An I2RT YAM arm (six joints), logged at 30 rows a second.
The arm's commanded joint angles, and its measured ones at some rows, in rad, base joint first. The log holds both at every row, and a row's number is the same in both.
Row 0, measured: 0.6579, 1.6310, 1.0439, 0.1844, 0.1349, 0.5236
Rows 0 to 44, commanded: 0.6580, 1.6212, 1.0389, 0.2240, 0.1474, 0.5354; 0.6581, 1.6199, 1.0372, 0.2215, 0.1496, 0.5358; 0.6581, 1.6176, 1.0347, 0.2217, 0.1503, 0.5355; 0.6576, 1.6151, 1.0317, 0.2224, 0.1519, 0.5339; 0.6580, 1.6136, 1.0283, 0.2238, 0.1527, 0.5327; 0.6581, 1.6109, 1.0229, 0.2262, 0.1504, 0.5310; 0.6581, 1.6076, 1.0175, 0.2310, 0.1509, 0.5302; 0.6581, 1.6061, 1.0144, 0.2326, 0.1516, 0.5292; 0.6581, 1.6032, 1.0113, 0.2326, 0.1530, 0.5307; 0.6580, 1.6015, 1.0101, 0.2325, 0.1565, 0.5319; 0.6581, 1.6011, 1.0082, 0.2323, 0.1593, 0.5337; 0.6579, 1.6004, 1.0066, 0.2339, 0.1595, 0.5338; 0.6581, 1.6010, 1.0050, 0.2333, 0.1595, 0.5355; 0.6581, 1.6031, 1.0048, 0.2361, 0.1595, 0.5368; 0.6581, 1.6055, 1.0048, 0.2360, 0.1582, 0.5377; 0.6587, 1.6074, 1.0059, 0.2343, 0.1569, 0.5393; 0.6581, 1.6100, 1.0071, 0.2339, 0.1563, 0.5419; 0.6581, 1.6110, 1.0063, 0.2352, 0.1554, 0.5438; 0.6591, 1.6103, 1.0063, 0.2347, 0.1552, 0.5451; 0.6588, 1.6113, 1.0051, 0.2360, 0.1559, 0.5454; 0.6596, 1.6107, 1.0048, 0.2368, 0.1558, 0.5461; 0.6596, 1.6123, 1.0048, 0.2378, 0.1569, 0.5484; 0.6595, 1.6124, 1.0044, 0.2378, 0.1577, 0.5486; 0.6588, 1.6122, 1.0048, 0.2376, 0.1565, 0.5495; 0.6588, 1.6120, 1.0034, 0.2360, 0.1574, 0.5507; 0.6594, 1.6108, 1.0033, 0.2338, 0.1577, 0.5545; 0.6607, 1.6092, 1.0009, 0.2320, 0.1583, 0.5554; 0.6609, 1.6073, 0.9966, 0.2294, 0.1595, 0.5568; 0.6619, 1.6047, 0.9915, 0.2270, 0.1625, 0.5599; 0.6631, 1.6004, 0.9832, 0.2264, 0.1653, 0.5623; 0.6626, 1.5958, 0.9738, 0.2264, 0.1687, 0.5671; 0.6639, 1.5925, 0.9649, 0.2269, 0.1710, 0.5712; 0.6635, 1.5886, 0.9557, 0.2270, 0.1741, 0.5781; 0.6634, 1.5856, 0.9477, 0.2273, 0.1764, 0.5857; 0.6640, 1.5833, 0.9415, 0.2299, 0.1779, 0.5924; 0.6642, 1.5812, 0.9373, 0.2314, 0.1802, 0.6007; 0.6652, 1.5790, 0.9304, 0.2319, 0.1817, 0.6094; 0.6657, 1.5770, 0.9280, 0.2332, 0.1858, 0.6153; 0.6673, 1.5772, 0.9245, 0.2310, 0.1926, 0.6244; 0.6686, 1.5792, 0.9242, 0.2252, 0.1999, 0.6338; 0.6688, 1.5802, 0.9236, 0.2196, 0.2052, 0.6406; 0.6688, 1.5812, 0.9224, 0.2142, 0.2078, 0.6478; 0.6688, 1.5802, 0.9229, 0.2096, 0.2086, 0.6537; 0.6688, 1.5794, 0.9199, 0.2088, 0.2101, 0.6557; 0.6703, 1.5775, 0.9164, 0.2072, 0.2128, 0.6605
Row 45, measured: 0.6670, 1.5860, 0.9207, 0.2131, 0.1879, 0.6289
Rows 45 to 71, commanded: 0.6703, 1.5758, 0.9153, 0.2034, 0.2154, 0.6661; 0.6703, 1.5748, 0.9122, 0.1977, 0.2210, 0.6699; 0.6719, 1.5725, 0.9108, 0.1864, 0.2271, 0.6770; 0.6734, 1.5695, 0.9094, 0.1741, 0.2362, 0.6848; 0.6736, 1.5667, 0.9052, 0.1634, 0.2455, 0.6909; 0.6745, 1.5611, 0.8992, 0.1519, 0.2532, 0.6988; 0.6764, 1.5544, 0.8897, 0.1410, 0.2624, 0.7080; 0.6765, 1.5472, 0.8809, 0.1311, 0.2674, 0.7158; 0.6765, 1.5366, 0.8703, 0.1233, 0.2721, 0.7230; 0.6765, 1.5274, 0.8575, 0.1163, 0.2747, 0.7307; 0.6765, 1.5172, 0.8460, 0.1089, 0.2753, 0.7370; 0.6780, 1.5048, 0.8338, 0.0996, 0.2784, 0.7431; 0.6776, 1.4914, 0.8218, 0.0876, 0.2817, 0.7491; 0.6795, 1.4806, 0.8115, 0.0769, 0.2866, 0.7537; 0.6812, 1.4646, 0.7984, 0.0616, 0.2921, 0.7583; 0.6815, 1.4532, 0.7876, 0.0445, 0.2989, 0.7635; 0.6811, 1.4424, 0.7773, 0.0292, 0.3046, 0.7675; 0.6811, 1.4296, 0.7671, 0.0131, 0.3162, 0.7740; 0.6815, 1.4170, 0.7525, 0.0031, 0.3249, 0.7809; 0.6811, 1.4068, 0.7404, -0.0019, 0.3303, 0.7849; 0.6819, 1.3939, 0.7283, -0.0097, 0.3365, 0.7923; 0.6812, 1.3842, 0.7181, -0.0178, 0.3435, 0.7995; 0.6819, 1.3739, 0.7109, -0.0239, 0.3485, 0.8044; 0.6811, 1.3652, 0.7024, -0.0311, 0.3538, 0.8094; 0.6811, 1.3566, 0.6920, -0.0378, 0.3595, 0.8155; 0.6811, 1.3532, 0.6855, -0.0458, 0.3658, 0.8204; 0.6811, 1.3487, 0.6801, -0.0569, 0.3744, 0.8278
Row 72, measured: 0.6800, 1.3613, 0.6903, -0.0204, 0.3286, 0.7921
